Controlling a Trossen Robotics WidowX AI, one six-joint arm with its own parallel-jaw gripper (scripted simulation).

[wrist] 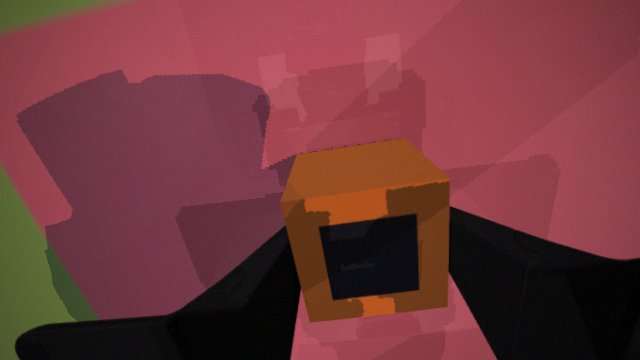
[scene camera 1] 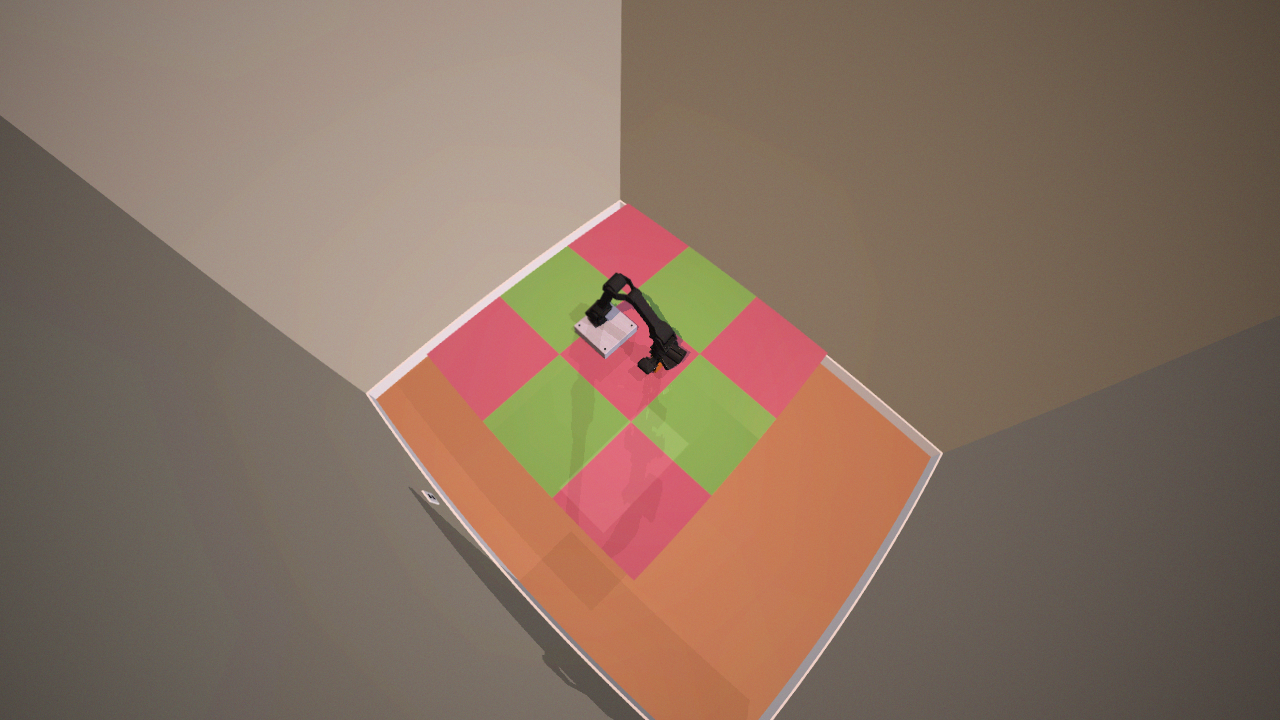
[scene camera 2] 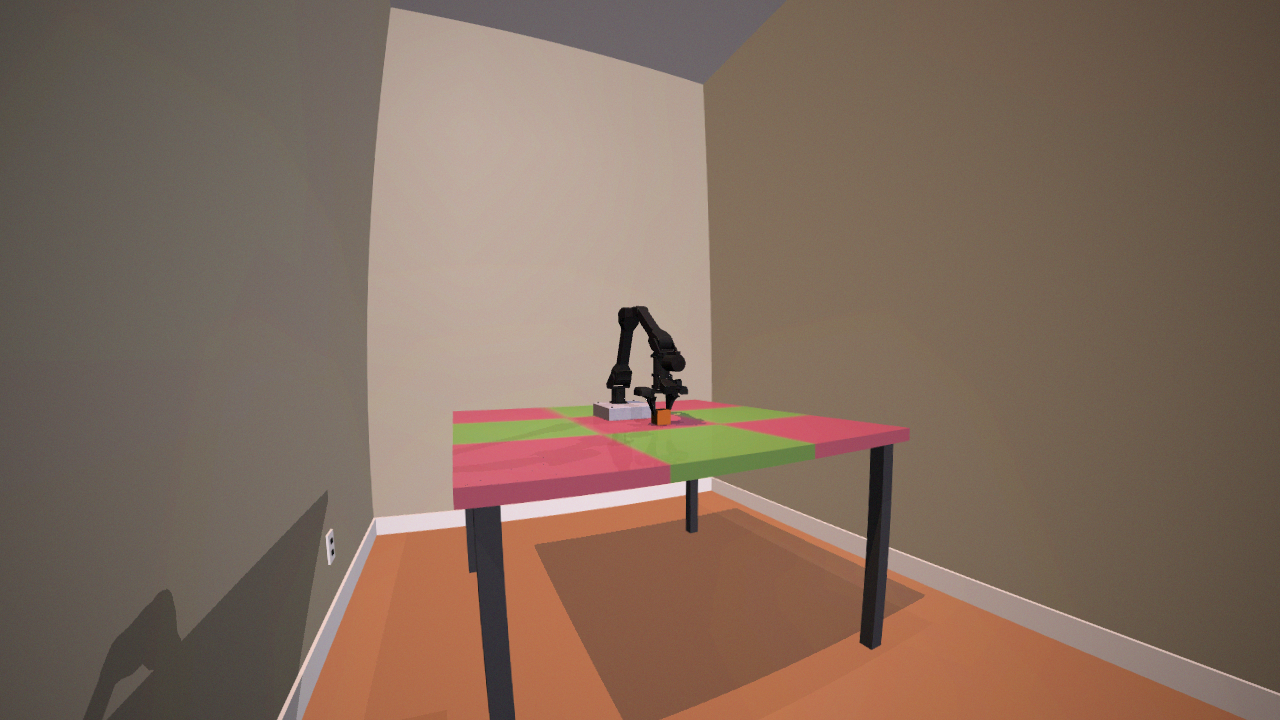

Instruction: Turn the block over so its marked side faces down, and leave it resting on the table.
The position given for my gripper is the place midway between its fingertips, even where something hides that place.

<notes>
My gripper (scene camera 2: 661, 415) holds an orange block.
My gripper is seen too in the wrist view (wrist: 363, 223).
</notes>
